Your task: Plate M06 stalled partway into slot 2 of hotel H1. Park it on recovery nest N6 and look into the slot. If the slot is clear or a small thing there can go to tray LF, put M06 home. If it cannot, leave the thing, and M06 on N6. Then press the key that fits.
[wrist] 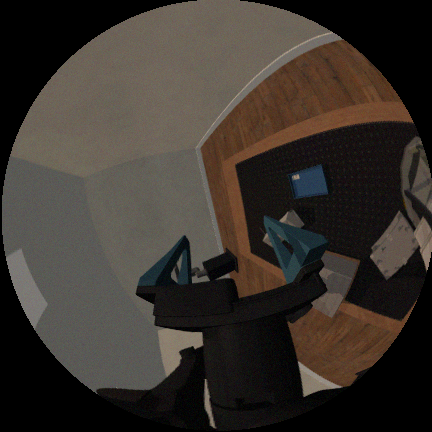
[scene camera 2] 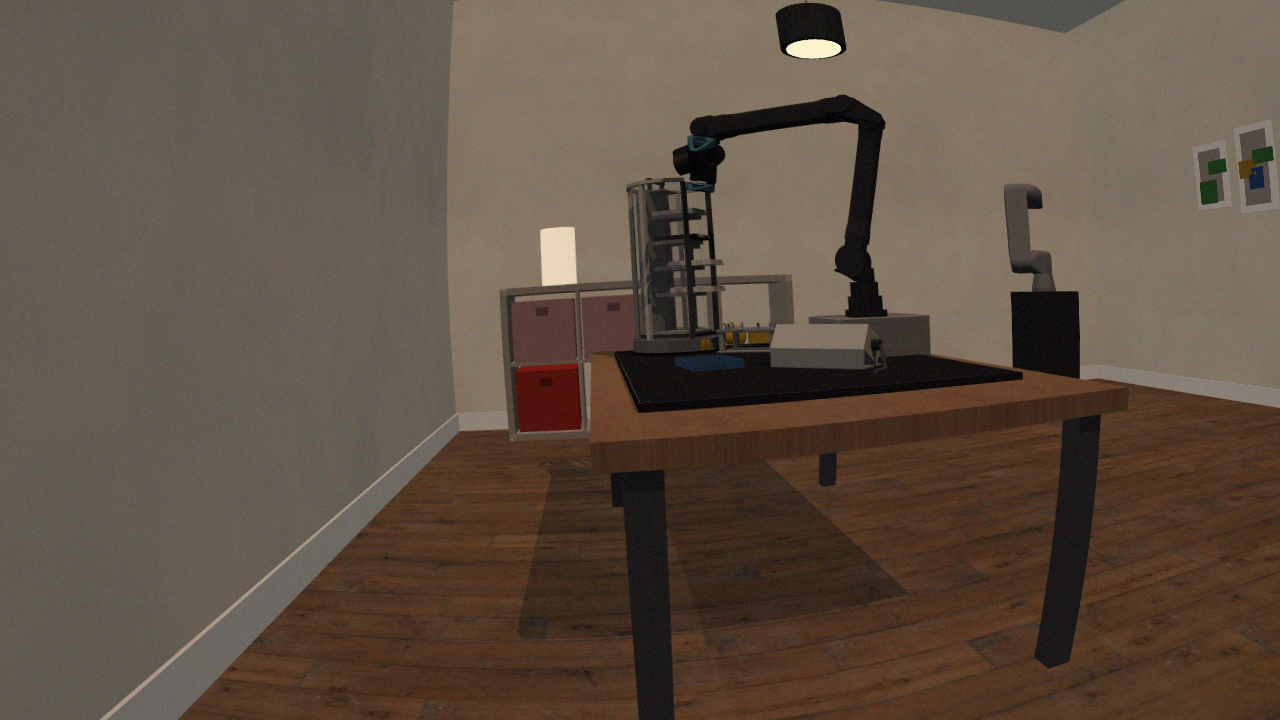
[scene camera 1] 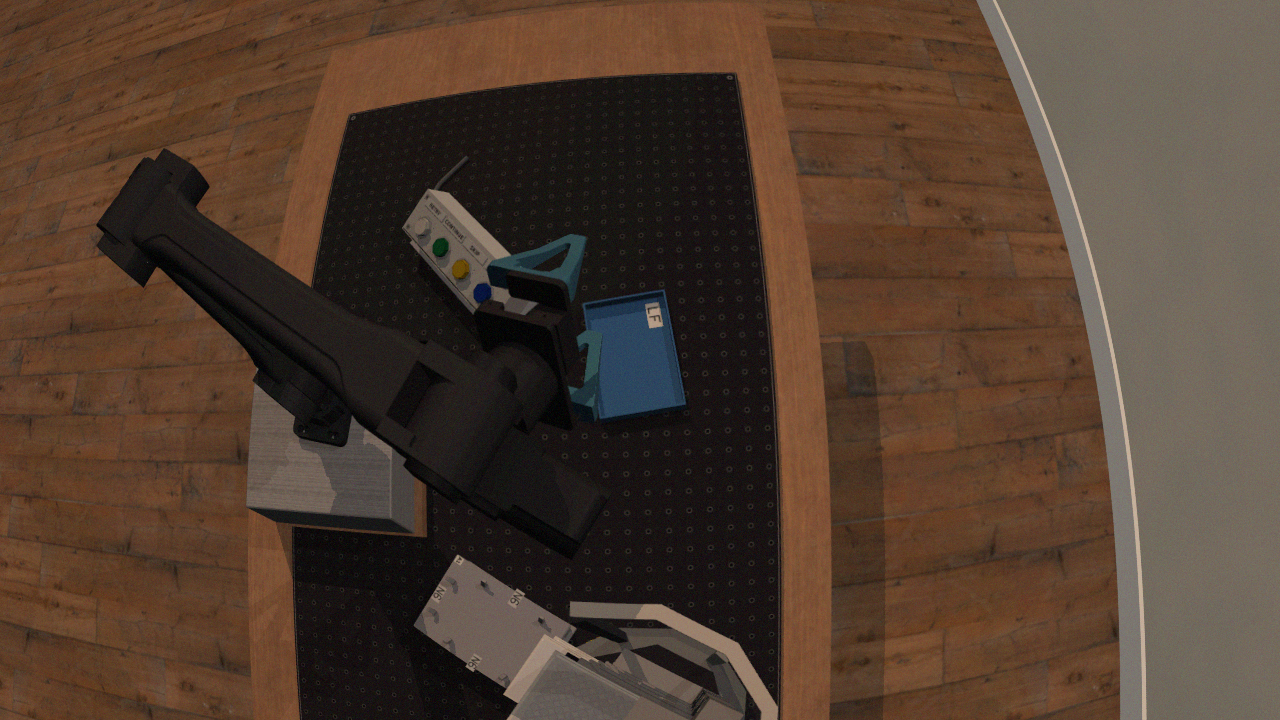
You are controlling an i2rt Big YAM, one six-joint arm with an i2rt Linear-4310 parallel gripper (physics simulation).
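Places are measured from the arm's base along level axes (x left, y ahead, z down), in centimetres.
Where they show: gripper, between the fingertips: (wrist: 224, 229) (scene camera 2: 692, 170) (scene camera 1: 586, 285); arm's base, origin of its link: (scene camera 2: 866, 316) (scene camera 1: 328, 400).
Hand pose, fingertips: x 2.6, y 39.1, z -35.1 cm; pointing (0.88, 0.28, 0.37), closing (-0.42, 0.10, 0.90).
Observation:
Each offset is from my fingertips to the centre of the thing. "pt": to the spot under its first point.
My gripper (scene camera 1: 588, 286) (scene camera 2: 700, 165) (wrist: 224, 229) is open and empty, high above the bench by the top of hotel H1 @(dx -36.7, dy +7.0, dz +19.6 cm) (scene camera 2: 689, 268). In scene camera 1, part of the hotel's pale frame @(pt dx -24.9, dy +8.8, dz -2.7 cm) (scene camera 1: 657, 611) shows at the bottom. Several plates sit in it; some jut out towards the arm. Which one is M06 I cannot tell, and the inside of slot 2 is hidden. Nest N6 @(dx -27.6, dy -12.9, dz +40.0 cm) (scene camera 1: 474, 617) (wrist: 395, 250) shows bare pegs, its far edge covered by a jutting plate. Blue tray LF @(dx +11.0, dy -0.8, dz +43.0 cm) (scene camera 1: 635, 367) (scene camera 2: 708, 362) (wrist: 310, 182) looks empty where visible. The key box @(dx +21.6, dy -24.7, dz +39.6 cm) (scene camera 1: 460, 228) (scene camera 2: 819, 347) has white, green, yellow and blue keys.
The arm's grey base block (scene camera 1: 313, 483) (scene camera 2: 904, 333) (wrist: 337, 290) stands at the bench edge. A cable @(pt dx +37.9, dy -32.3, dz +43.1 cm) (scene camera 1: 452, 170) leaves the key box. A second small arm (scene camera 2: 1017, 228) stands on a black pedestal (scene camera 2: 1045, 331). A shelf unit (scene camera 2: 505, 358) stands behind the bench.

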